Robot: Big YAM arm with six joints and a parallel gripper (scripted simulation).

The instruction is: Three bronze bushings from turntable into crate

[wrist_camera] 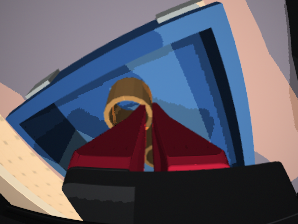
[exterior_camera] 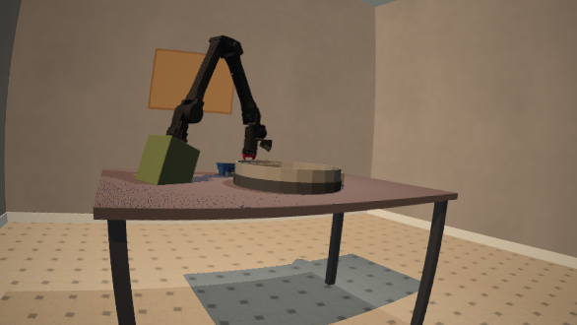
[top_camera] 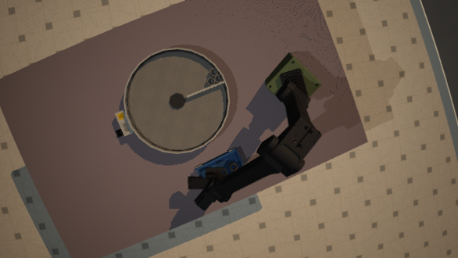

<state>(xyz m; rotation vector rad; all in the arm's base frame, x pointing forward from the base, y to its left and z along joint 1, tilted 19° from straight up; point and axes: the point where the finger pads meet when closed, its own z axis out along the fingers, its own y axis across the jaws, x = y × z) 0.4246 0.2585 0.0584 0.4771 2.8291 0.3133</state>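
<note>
The blue crate lies 4 cm behind my hand, 1 cm to the left of it and 1 cm below it. From my hand the other things lie so: turntable (34 cm to the right, 5 cm ahead, 2 cm above).
</note>
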